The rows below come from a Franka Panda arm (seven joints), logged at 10 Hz.
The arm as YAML. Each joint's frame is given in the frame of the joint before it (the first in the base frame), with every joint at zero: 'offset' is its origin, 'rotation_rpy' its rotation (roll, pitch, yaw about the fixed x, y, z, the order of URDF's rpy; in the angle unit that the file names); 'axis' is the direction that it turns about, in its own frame. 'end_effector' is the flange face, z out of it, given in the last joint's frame.
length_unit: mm
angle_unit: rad
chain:
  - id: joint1
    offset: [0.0, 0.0, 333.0]
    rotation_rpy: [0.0, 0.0, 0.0]
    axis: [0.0, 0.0, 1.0]
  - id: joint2
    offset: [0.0, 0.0, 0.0]
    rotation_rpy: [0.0, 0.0, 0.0]
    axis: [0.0, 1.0, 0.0]
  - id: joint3
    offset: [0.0, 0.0, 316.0]
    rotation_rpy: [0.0, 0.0, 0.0]
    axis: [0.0, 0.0, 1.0]
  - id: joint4
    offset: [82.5, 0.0, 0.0]
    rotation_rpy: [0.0, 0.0, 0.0]
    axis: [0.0, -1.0, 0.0]
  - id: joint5
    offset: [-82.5, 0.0, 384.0]
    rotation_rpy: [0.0, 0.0, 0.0]
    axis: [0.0, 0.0, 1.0]
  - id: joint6
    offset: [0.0, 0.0, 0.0]
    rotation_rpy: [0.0, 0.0, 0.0]
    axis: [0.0, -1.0, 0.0]
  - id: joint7
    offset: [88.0, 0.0, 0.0]
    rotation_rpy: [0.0, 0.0, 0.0]
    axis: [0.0, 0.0, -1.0]
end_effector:
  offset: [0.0, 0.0, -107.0]
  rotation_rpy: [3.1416, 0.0, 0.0]
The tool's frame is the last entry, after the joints.
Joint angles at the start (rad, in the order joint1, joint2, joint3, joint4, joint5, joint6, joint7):
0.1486, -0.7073, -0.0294, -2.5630, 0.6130, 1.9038, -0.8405
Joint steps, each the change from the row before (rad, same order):
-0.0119, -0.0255, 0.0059, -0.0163, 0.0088, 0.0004, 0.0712
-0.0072, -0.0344, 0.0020, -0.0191, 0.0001, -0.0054, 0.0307
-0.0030, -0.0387, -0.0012, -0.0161, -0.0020, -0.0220, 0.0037
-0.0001, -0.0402, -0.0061, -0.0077, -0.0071, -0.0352, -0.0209
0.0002, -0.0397, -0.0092, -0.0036, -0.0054, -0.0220, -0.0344
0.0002, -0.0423, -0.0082, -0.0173, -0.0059, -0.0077, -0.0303
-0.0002, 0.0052, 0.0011, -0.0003, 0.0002, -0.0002, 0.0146
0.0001, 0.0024, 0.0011, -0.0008, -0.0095, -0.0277, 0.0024
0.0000, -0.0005, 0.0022, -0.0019, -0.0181, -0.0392, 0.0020
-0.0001, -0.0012, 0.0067, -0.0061, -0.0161, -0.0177, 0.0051
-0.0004, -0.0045, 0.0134, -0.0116, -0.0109, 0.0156, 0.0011
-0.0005, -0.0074, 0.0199, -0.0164, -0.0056, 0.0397, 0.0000
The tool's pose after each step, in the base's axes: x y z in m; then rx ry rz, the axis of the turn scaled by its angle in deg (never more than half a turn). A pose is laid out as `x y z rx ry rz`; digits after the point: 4 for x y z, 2 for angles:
0.3325 0.0795 0.5098 -138.10 -50.05 -18.61
0.3242 0.0772 0.5116 -138.73 -47.96 -18.79
0.3137 0.0761 0.5146 -138.37 -48.40 -18.89
0.3024 0.0745 0.5208 -137.26 -51.11 -19.29
0.2929 0.0714 0.5295 -135.93 -54.37 -21.25
0.2832 0.0679 0.5328 -135.01 -56.94 -23.27
0.2841 0.0684 0.5311 -135.39 -55.84 -22.52
0.2816 0.0697 0.5274 -135.33 -56.48 -20.11
0.2770 0.0711 0.5228 -135.41 -57.69 -16.82
0.2740 0.0728 0.5179 -136.02 -58.43 -14.62
0.2733 0.0752 0.5138 -137.18 -59.12 -14.60
0.2738 0.0788 0.5099 -138.72 -59.74 -16.14

